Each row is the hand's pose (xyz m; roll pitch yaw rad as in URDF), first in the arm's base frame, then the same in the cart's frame.
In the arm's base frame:
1: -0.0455 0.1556 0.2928 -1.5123 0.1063 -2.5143
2: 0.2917 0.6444 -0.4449 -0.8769 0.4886 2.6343
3: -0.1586 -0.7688 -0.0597 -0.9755 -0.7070 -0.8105
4: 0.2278 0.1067 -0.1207 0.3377 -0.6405 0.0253
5: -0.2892 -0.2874 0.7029 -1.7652 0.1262 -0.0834
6: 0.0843 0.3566 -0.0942 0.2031 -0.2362 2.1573
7: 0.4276 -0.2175 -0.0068 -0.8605 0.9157 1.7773
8: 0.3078 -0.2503 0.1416 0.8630 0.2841 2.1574
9: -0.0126 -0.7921 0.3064 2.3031 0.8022 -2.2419
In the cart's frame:
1: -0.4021 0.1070 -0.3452 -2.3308 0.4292 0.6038
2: -0.4910 -0.8218 -0.5075 -1.5182 -0.0909 -0.4361
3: -0.2862 0.5019 -1.2519 -0.5276 0.0352 2.3783
4: -0.5624 -0.2203 -0.6847 1.2430 -0.3300 2.9234
5: -0.3142 0.7513 -0.3760 -0.9106 0.2541 -2.8450
6: -0.4085 -0.3315 -0.4663 -0.3808 -0.9504 -0.4215
7: -0.8135 0.0249 -0.8714 -0.9070 0.0693 -1.1805
8: -0.7396 0.1813 -0.7845 0.4925 -0.4834 -0.7361
9: -0.5235 0.7381 -1.0426 0.8974 0.9844 -0.0631

